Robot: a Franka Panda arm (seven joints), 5 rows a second.
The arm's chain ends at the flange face. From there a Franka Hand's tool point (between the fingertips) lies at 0.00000 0.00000 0.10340 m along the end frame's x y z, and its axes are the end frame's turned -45 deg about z.
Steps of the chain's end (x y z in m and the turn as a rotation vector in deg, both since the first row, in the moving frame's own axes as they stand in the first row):
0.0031 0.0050 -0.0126 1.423 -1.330 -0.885
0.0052 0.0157 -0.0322 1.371 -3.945 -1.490
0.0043 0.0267 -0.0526 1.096 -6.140 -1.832
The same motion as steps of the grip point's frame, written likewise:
-0.0013 0.0022 -0.0127 1.947 0.066 -0.885
-0.0108 0.0080 -0.0325 3.759 -1.820 -1.490
-0.0224 0.0128 -0.0532 5.117 -3.567 -1.832

